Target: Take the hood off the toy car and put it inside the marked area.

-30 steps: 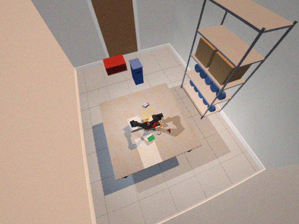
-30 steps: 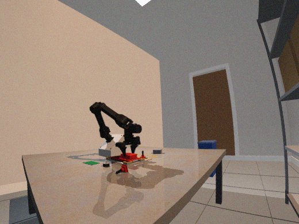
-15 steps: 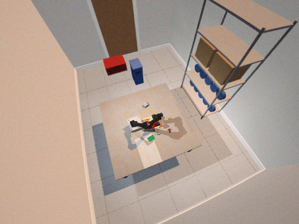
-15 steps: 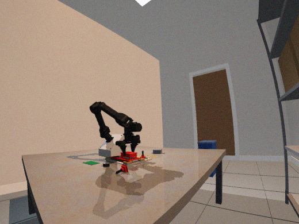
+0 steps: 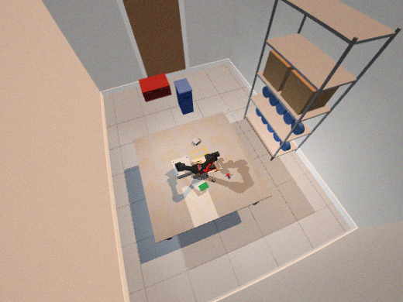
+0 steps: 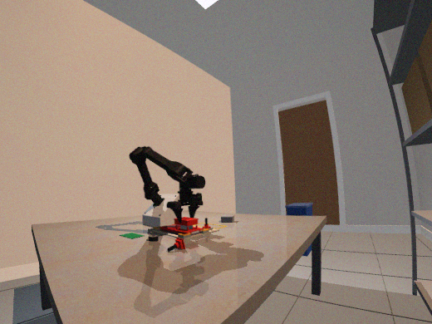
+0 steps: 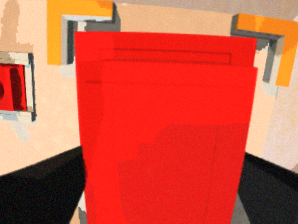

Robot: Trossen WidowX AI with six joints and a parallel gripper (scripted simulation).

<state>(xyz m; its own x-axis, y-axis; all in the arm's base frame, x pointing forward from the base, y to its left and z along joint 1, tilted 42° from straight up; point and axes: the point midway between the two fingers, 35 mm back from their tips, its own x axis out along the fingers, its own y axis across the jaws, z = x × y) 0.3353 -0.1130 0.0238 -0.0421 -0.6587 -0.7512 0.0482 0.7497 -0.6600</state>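
My gripper tip is now 30 mm short of the black axle peg, 120 mm to the right of it and 20 mm above it. From my gripper tip the other things lie so: red hood (10 mm above); then green patch (170 mm behind, 190 mm to the right, 60 mm below); then black wheel (30 mm behind, 170 mm to the right, 50 mm below).
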